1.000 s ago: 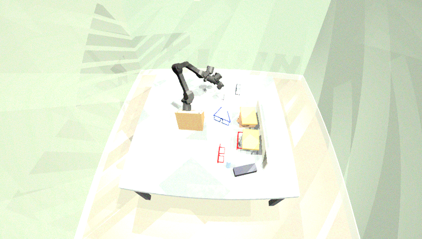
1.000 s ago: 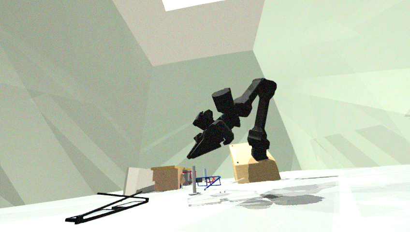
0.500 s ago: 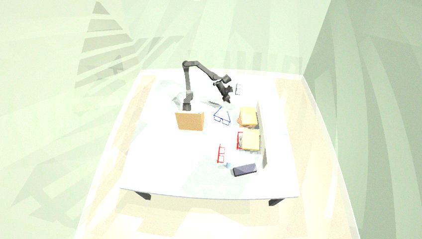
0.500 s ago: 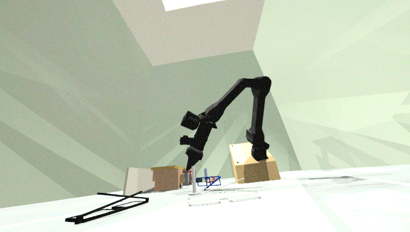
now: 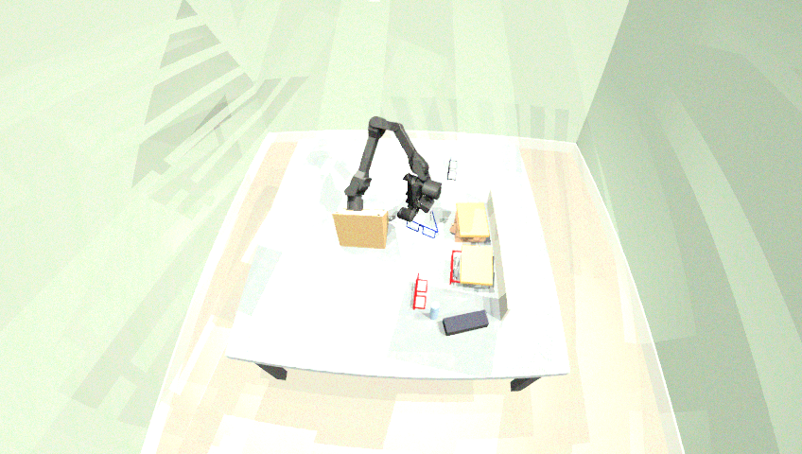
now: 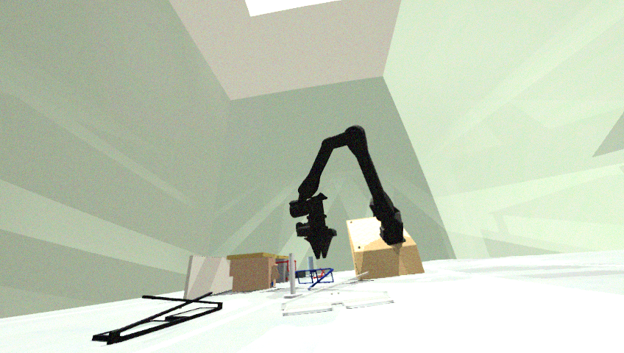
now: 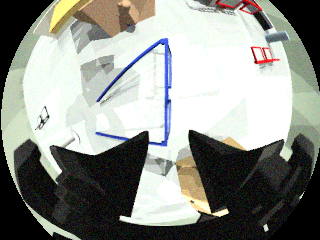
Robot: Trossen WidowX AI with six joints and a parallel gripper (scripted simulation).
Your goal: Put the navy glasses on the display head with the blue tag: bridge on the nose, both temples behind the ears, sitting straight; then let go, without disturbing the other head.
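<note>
My gripper tip is now 23 cm to the right of the grey post, 7 cm short of it and 5 cm above it. The rest, counted from my gripper tip: pale blue block 42 cm to the right, 6 cm ahead, 2 cm below; display head 21 cm ahead, 4 cm to the right, 2 cm below; tall panel 34 cm ahead, 16 cm to the right, 2 cm below.
</note>
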